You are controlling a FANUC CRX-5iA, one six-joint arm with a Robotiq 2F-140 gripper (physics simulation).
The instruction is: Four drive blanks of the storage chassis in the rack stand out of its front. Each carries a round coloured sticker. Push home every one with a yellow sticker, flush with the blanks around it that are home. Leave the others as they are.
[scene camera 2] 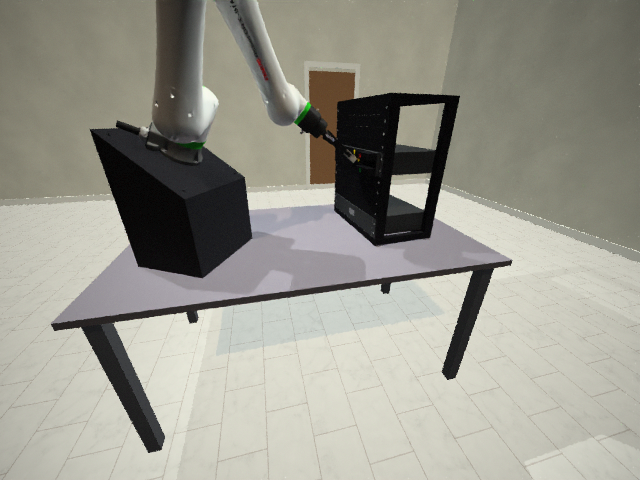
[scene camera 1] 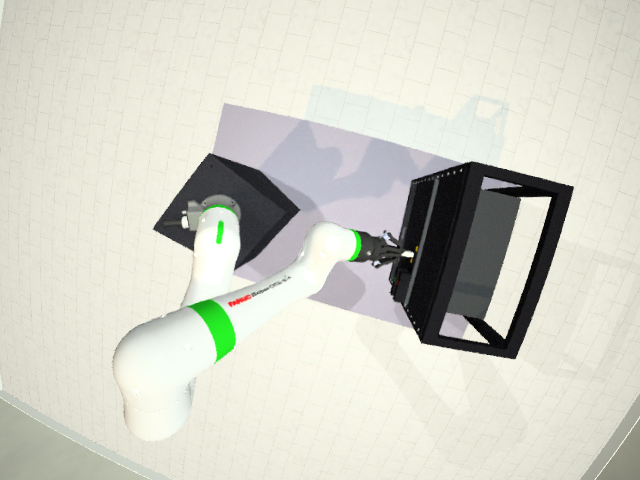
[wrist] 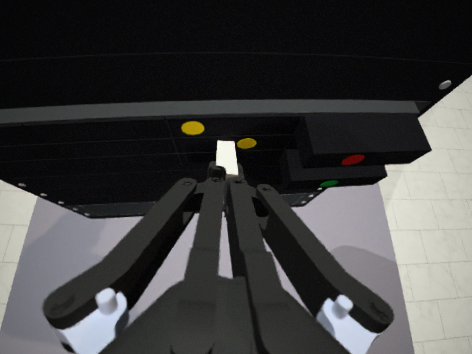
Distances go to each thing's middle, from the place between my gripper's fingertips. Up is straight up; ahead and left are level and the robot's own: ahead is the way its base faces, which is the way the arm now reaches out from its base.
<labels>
Right now my hand is 16 cm short of the black rack (scene camera 1: 459, 233), 5 cm above it and 1 cm to the right of it.
</labels>
